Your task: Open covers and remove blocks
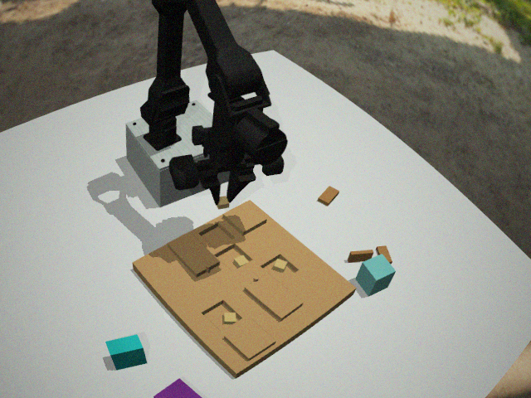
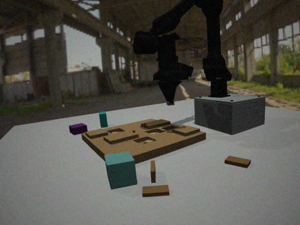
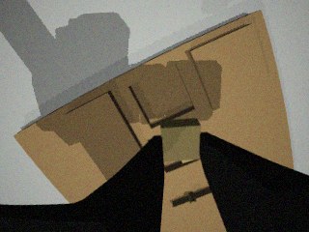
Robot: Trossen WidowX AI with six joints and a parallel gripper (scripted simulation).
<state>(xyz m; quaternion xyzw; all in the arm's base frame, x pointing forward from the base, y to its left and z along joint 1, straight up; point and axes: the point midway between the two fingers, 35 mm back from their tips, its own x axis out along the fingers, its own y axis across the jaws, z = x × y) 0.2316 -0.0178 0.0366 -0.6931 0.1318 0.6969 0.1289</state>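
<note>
Now: gripper tip 11 cm short of the tan puzzle board, 3 cm to the left of it and 9 cm above it. Also, from my gripper tip: teal block (13 cm ahead, 31 cm to the right, 8 cm below); then brown slab (3 cm ahead, 28 cm to the left, 10 cm below); then teal cube (26 cm ahead, 17 cm to the left, 8 cm below).
</note>
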